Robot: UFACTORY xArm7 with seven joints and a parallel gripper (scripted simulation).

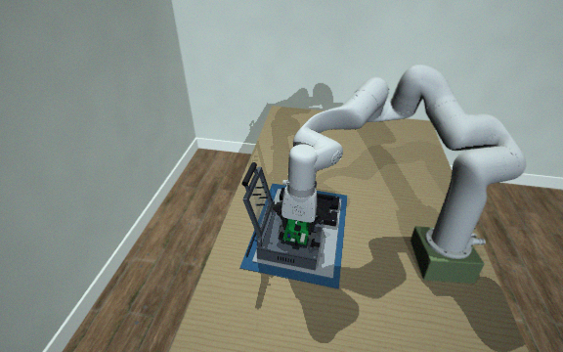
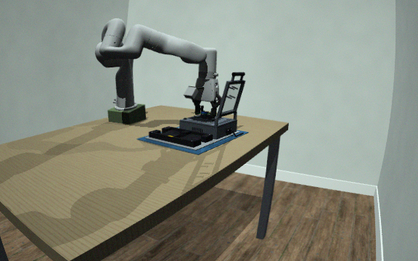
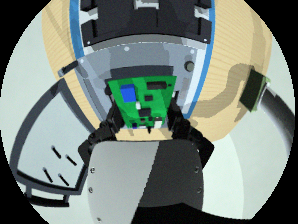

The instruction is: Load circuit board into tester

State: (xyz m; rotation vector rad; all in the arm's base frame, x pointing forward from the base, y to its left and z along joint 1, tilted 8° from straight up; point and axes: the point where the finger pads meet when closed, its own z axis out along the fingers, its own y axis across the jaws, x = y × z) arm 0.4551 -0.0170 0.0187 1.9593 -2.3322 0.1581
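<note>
Right now my hand is right at the green circuit board. From my hand the other things lie so: lid: 12 cm ahead, 2 cm to the right, 10 cm above; then tester plate: 1 cm ahead, 1 cm to the left, 2 cm below.
</note>
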